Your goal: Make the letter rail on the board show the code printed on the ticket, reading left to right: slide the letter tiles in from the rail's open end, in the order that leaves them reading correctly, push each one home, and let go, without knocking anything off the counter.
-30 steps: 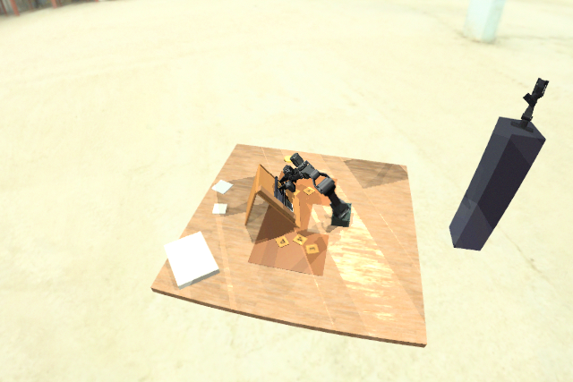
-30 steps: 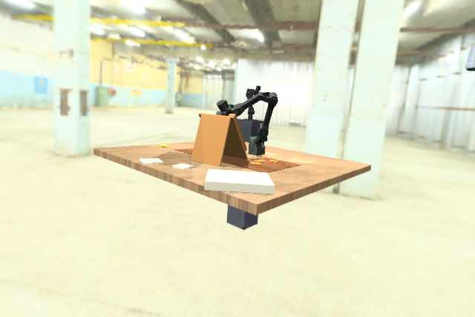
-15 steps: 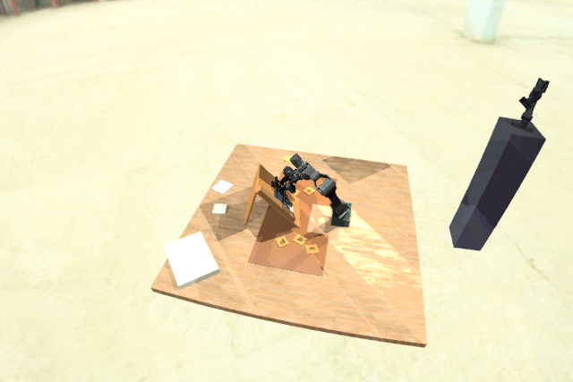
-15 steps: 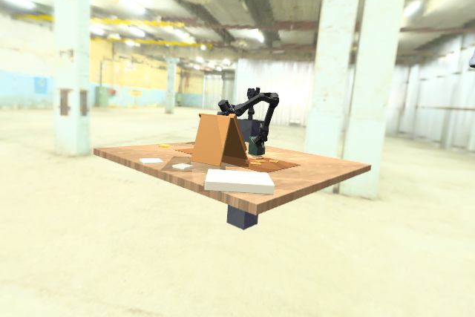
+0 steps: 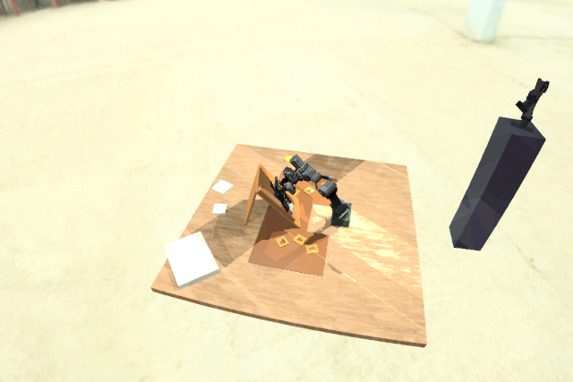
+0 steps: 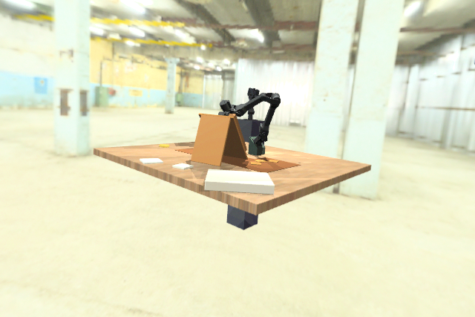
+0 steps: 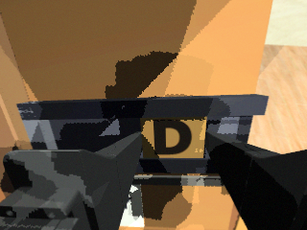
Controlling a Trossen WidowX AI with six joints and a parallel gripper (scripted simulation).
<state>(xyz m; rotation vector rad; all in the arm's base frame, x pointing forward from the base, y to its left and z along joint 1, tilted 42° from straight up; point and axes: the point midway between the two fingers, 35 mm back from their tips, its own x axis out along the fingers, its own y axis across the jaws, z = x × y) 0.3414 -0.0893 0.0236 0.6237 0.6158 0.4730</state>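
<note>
My gripper tip is 70 mm past the white ticket, 70 mm above it and 60 mm to the right of it. The rest, counted from my gripper tip: yellow disc: 480 mm to the right, 150 mm below, 40 mm ahead; then brown mat: 160 mm behind, 150 mm below, 40 mm to the left; then yellow letter tile: right at my gripper tip.
</note>
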